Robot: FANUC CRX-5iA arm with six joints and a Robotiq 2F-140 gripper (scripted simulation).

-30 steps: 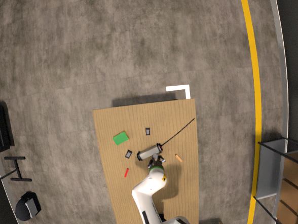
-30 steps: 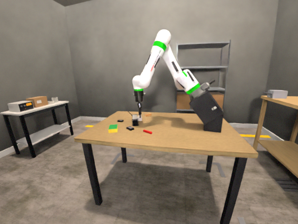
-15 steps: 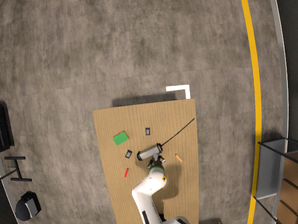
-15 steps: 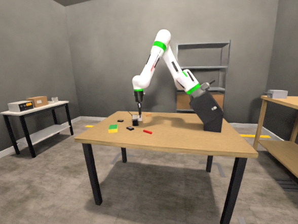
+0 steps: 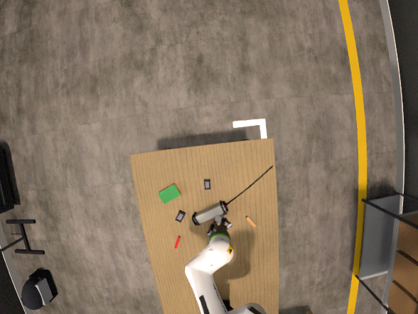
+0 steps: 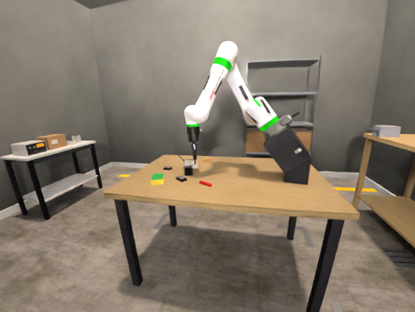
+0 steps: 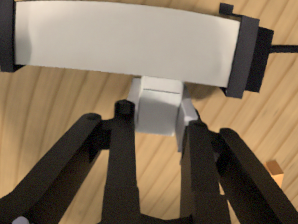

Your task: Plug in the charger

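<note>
My hand is 1 cm short of the charger and 1 cm above it.
</note>
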